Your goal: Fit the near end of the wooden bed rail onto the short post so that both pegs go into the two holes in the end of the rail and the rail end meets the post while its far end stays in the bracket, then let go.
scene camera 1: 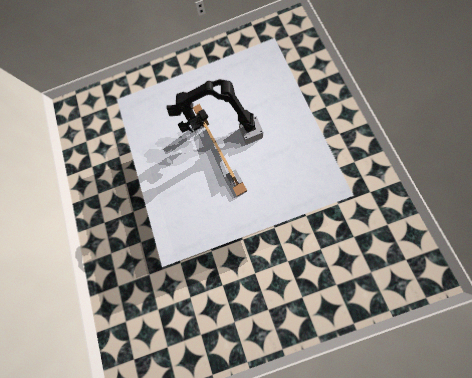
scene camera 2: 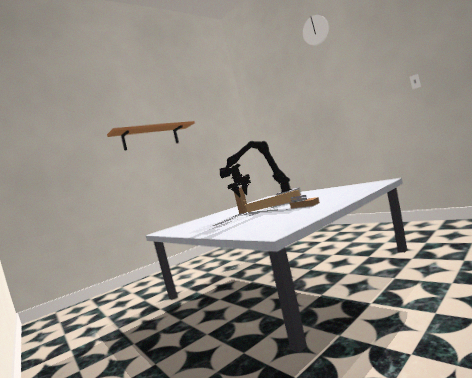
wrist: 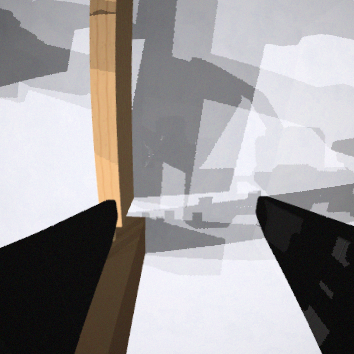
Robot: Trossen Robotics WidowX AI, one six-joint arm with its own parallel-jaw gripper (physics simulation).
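Places are measured from the arm's base along level axes (x right, y ahead, z up), in centimetres.
Where they show: gripper, fingertip midpoint: (scene camera 2: 243, 196) (wrist: 187, 206); arm's base at its link origin: (scene camera 1: 249, 126) (scene camera 2: 286, 190).
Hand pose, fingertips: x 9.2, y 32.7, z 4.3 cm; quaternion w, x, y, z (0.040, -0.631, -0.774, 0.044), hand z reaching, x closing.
Observation:
Things, the pixels of their top centre, and the offset from my fingertips. "spot": a spot on its surface instead. Level surfaces: height alone.
- metal bracket at a spot on its surface: (scene camera 2: 299, 198) (scene camera 1: 233, 179) spot: dx -38.2, dy -10.9, dz -7.5 cm
- wooden block at its top centre: (scene camera 2: 303, 199) (scene camera 1: 236, 182) dx -40.4, dy -11.9, dz -8.8 cm
- white table at its surface level: dz -12.3 cm
The wooden bed rail (scene camera 1: 220, 152) (scene camera 2: 272, 201) (wrist: 106, 100) runs from the short post to the metal bracket (scene camera 1: 232, 179) (scene camera 2: 299, 198), where its far end sits. The short post (scene camera 1: 198, 107) (scene camera 2: 242, 204) (wrist: 114, 300) stands upright. The rail's near end is close against the post's face, low in scene camera 2; whether they touch is unclear. The pegs and holes cannot be made out. My gripper (scene camera 1: 193, 122) (scene camera 2: 241, 192) (wrist: 187, 206) is open and empty by the post and near end. In the wrist view its left finger overlaps their left edge; its right finger is well clear.
A wooden block (scene camera 1: 240, 189) (scene camera 2: 306, 203) lies at the bracket end of the rail. The arm's base (scene camera 1: 251, 131) is on the white table (scene camera 1: 280, 165) (scene camera 2: 345, 205), beside the rail. Arm shadows fall across the table around the post.

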